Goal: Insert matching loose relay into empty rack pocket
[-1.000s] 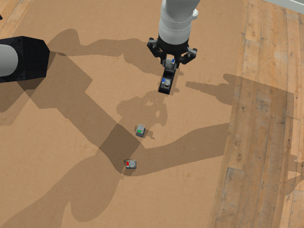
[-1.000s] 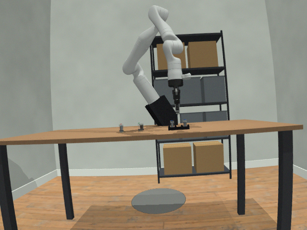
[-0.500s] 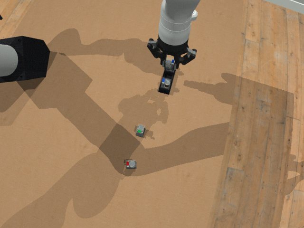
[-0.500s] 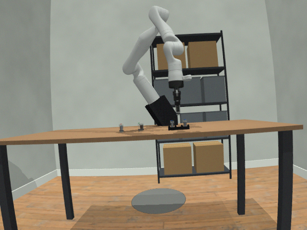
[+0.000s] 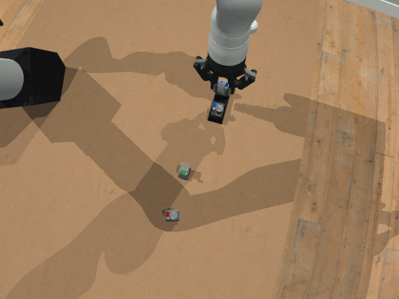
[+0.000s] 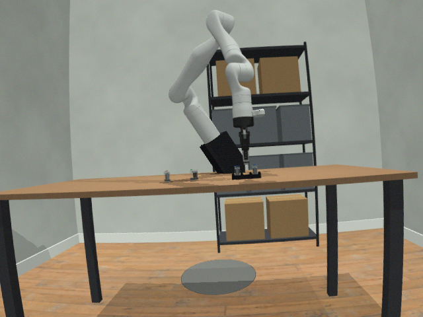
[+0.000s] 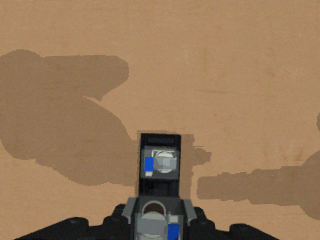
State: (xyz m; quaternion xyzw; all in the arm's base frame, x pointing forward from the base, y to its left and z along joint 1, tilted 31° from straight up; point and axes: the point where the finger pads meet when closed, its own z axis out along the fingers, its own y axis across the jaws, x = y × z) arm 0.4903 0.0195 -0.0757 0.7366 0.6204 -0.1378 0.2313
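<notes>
The rack is 7 cm below my hand.
</notes>
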